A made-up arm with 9 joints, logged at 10 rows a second.
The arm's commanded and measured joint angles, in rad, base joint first. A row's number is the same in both.
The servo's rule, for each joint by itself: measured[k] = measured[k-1] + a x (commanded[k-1-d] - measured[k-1]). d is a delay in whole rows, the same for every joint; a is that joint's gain. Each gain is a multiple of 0.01, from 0.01 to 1. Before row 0 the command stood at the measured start. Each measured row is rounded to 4 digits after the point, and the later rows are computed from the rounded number. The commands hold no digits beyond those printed.
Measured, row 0:
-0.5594 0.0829 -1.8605 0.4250 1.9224 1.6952 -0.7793 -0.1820 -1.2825
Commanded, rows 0 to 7:
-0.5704 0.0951 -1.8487 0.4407 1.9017 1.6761 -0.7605 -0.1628 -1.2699
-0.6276 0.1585 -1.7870 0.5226 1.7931 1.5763 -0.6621 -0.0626 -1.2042
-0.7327 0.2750 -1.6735 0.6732 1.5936 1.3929 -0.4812 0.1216 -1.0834
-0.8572 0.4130 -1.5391 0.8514 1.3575 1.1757 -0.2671 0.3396 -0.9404
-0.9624 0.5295 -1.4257 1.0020 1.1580 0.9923 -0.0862 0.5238 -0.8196
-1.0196 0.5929 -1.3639 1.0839 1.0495 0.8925 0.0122 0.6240 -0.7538
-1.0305 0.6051 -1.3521 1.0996 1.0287 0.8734 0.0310 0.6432 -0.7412
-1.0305 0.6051 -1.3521 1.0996 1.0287 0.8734 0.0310 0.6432 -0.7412
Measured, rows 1 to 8:
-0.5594 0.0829 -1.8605 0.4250 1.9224 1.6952 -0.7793 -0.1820 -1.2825
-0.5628 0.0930 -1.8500 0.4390 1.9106 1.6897 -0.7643 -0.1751 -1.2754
-0.5829 0.1474 -1.7939 0.5134 1.8436 1.6568 -0.6825 -0.1346 -1.2355
-0.6293 0.2533 -1.6867 0.6556 1.7011 1.5803 -0.5215 -0.0424 -1.1503
-0.6999 0.3859 -1.5553 0.8299 1.5052 1.4630 -0.3180 0.0951 -1.0328
-0.7813 0.5051 -1.4400 0.9831 1.3073 1.3265 -0.1326 0.2494 -0.9134
-0.8552 0.5780 -1.3723 1.0728 1.1604 1.2006 -0.0168 0.3843 -0.8240
-0.9095 0.6005 -1.3543 1.0967 1.0853 1.1057 0.0214 0.4775 -0.7776
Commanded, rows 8 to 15:
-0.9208 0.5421 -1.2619 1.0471 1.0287 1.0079 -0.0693 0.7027 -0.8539
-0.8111 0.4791 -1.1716 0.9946 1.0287 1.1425 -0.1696 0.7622 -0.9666
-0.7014 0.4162 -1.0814 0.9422 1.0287 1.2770 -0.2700 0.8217 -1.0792
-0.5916 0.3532 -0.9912 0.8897 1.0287 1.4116 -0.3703 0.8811 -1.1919
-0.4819 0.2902 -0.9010 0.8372 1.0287 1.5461 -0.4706 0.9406 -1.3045
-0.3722 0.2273 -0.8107 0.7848 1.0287 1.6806 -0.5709 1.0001 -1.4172
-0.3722 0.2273 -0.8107 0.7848 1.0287 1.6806 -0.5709 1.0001 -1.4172
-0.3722 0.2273 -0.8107 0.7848 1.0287 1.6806 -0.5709 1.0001 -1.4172
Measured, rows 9 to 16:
-0.9470 0.6043 -1.3523 1.0993 1.0530 1.0383 0.0291 0.5372 -0.7572
-0.9389 0.5527 -1.2718 1.0528 1.0391 1.0295 -0.0496 0.5968 -0.8114
-0.8993 0.4916 -1.1826 1.0010 1.0332 1.0623 -0.1456 0.6563 -0.8983
-0.8380 0.4290 -1.0925 0.9487 1.0306 1.1246 -0.2451 0.7158 -0.9996
-0.7616 0.3661 -1.0023 0.8962 1.0295 1.2078 -0.3453 0.7753 -1.1073
-0.6749 0.3031 -0.9121 0.8437 1.0290 1.3059 -0.4455 0.8348 -1.2177
-0.5811 0.2402 -0.8219 0.7913 1.0288 1.4146 -0.5458 0.8943 -1.3294
-0.5163 0.2295 -0.8119 0.7855 1.0287 1.4917 -0.5659 0.9324 -1.3786

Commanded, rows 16 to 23:
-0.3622 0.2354 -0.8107 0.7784 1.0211 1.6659 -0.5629 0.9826 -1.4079
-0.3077 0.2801 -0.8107 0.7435 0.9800 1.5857 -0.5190 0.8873 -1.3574
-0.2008 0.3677 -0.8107 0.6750 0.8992 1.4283 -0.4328 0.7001 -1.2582
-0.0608 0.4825 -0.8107 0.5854 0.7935 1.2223 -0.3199 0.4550 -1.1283
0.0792 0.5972 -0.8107 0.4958 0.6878 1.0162 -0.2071 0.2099 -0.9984
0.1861 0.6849 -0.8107 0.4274 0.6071 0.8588 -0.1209 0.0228 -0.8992
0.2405 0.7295 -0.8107 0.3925 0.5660 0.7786 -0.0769 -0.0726 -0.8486
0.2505 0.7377 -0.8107 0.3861 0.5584 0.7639 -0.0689 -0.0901 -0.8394
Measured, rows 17 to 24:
-0.4716 0.2277 -0.8108 0.7849 1.0287 1.5465 -0.5699 0.9568 -1.4002
-0.4377 0.2341 -0.8107 0.7791 1.0244 1.5811 -0.5643 0.9661 -1.4045
-0.3974 0.2723 -0.8107 0.7474 0.9991 1.5824 -0.5281 0.9377 -1.3781
-0.3365 0.3515 -0.8107 0.6830 0.9422 1.5377 -0.4519 0.8522 -1.3110
-0.2510 0.4602 -0.8107 0.5961 0.8574 1.4462 -0.3463 0.7092 -1.2087
-0.1486 0.5739 -0.8107 0.5068 0.7607 1.3215 -0.2349 0.5295 -1.0909
-0.0448 0.6660 -0.8107 0.4361 0.6731 1.1873 -0.1437 0.3471 -0.9835
0.0436 0.7187 -0.8107 0.3973 0.6121 1.0688 -0.0903 0.1960 -0.9080

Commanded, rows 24 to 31:
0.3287 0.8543 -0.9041 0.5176 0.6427 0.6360 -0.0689 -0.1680 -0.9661
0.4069 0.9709 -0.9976 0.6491 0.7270 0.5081 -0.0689 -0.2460 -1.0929
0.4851 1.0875 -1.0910 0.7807 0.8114 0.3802 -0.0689 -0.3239 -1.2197
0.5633 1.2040 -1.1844 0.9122 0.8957 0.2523 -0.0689 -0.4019 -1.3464
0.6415 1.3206 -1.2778 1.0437 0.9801 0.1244 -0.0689 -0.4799 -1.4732
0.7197 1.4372 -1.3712 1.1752 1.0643 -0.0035 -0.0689 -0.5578 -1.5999
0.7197 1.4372 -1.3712 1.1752 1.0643 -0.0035 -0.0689 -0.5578 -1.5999
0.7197 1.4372 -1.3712 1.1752 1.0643 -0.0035 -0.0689 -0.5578 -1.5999
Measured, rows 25 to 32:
0.1077 0.7345 -0.8107 0.3873 0.5815 0.9804 -0.0732 0.0930 -0.8696
0.1762 0.8339 -0.8938 0.5033 0.6164 0.8805 -0.0698 -0.0010 -0.9236
0.2477 0.9476 -0.9862 0.6331 0.6794 0.7725 -0.0691 -0.0892 -1.0184
0.3213 1.0637 -1.0795 0.7645 0.7546 0.6587 -0.0689 -0.1737 -1.1311
0.3963 1.1801 -1.1729 0.8960 0.8350 0.5408 -0.0689 -0.2559 -1.2517
0.4723 1.2967 -1.2663 1.0275 0.9177 0.4200 -0.0689 -0.3365 -1.3757
0.5490 1.4133 -1.3597 1.1590 1.0013 0.2972 -0.0689 -0.4162 -1.5013
0.6019 1.4331 -1.3699 1.1734 1.0372 0.2100 -0.0689 -0.4672 -1.5565

